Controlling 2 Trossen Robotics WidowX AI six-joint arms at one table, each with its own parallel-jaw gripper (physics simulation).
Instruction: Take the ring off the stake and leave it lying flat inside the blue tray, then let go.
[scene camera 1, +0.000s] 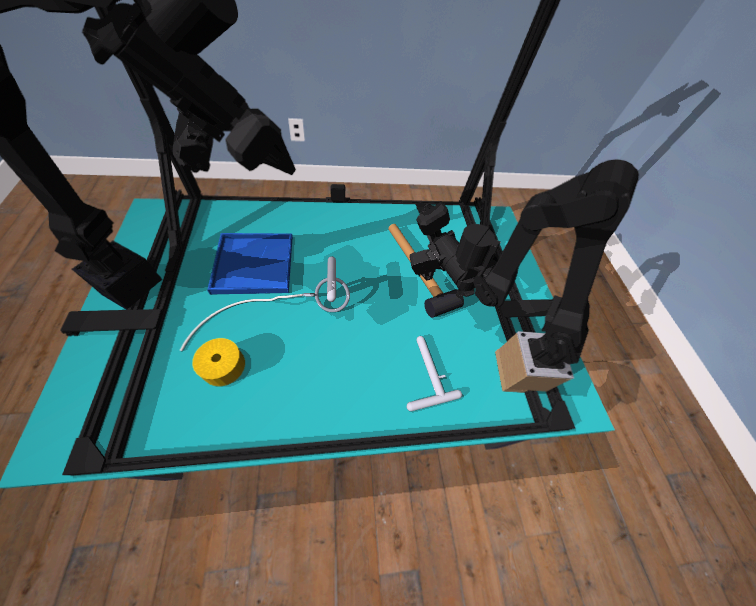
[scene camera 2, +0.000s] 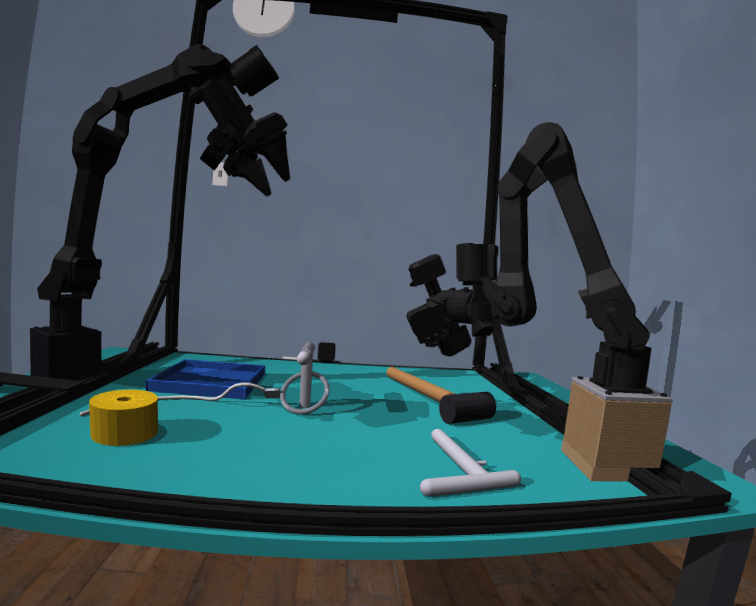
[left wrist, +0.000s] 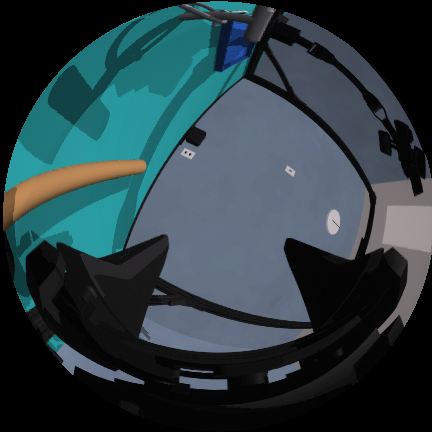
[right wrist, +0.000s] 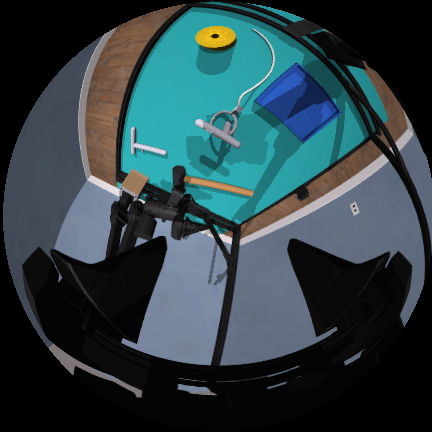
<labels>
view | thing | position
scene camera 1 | my left gripper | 422, 216
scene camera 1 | my right gripper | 280, 159
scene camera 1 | yellow spool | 219, 362
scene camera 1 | hammer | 440, 303
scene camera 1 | T-shaped bar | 441, 397
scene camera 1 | blue tray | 245, 263
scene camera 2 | my left gripper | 419, 305
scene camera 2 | my right gripper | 278, 188
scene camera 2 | yellow spool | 123, 417
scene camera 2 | hammer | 454, 408
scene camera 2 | T-shaped bar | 477, 479
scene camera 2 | thin grey part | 269, 393
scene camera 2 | stake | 305, 358
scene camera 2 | blue tray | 189, 377
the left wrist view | my left gripper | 228, 243
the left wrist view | my right gripper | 395, 142
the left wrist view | hammer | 35, 190
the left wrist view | blue tray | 232, 47
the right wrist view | my left gripper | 208, 218
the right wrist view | my right gripper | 229, 244
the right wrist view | yellow spool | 216, 37
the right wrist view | hammer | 178, 171
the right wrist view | blue tray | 295, 97
</labels>
